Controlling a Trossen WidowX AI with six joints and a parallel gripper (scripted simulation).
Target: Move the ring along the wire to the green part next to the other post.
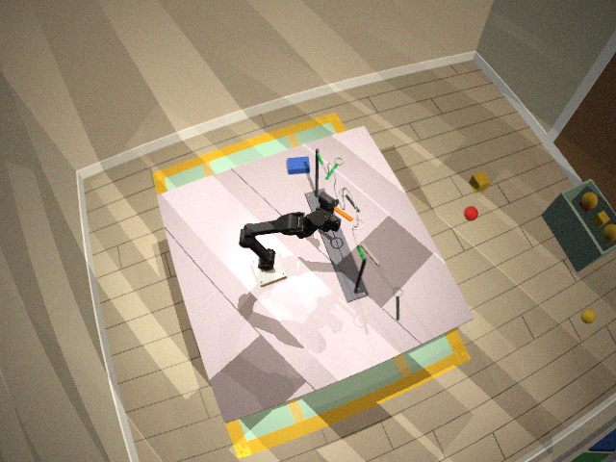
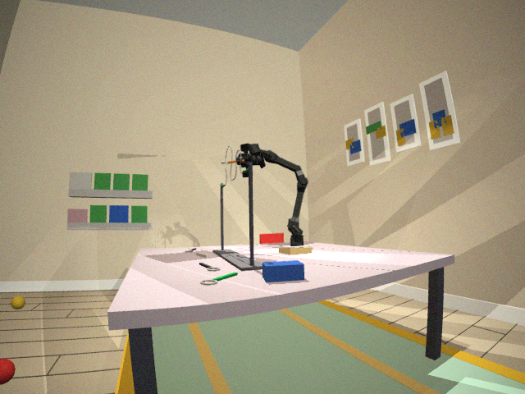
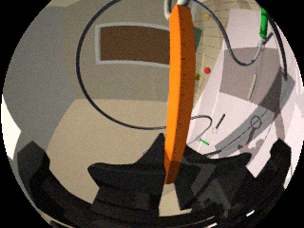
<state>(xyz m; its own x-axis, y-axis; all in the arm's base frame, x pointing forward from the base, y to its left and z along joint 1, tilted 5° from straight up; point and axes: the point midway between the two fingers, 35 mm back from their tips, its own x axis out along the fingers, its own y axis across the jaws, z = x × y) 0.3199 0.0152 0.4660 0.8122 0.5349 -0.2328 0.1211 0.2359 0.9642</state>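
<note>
Now: the orange-handled ring 9 cm to the right of my gripper tip, 1 cm ahead of it and 1 cm above it. Round my gripper tip: white stick (50 cm below, 18 cm ahead, 6 cm to the right); then dark-handled ring (50 cm below, 33 cm to the right, 24 cm ahead); then green-handled ring (50 cm to the left, 50 cm below, 16 cm ahead).
</note>
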